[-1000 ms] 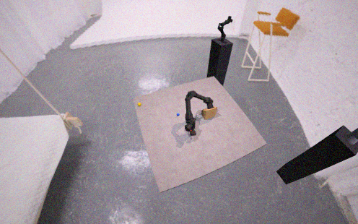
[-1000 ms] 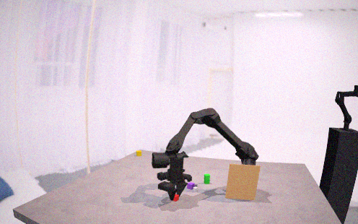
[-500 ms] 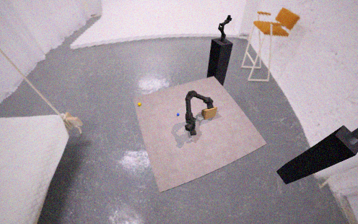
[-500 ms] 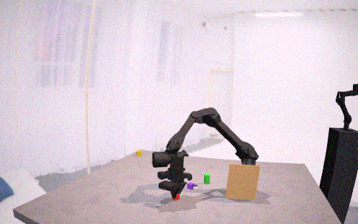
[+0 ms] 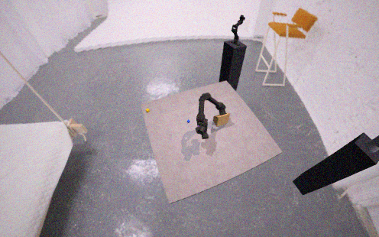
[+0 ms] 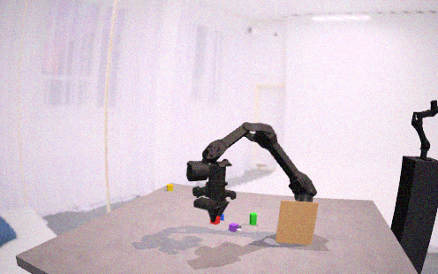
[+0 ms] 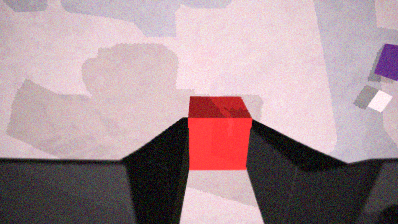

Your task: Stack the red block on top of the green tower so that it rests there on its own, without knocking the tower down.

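Right now the purple block is 40 mm behind my gripper tip, 170 mm to the right of it and 90 mm below it. The rest, counted from my gripper tip: blue block 40 mm ahead, 280 mm to the right, 90 mm below; red block right at my gripper tip; small white block 70 mm behind, 140 mm to the right, 90 mm below.
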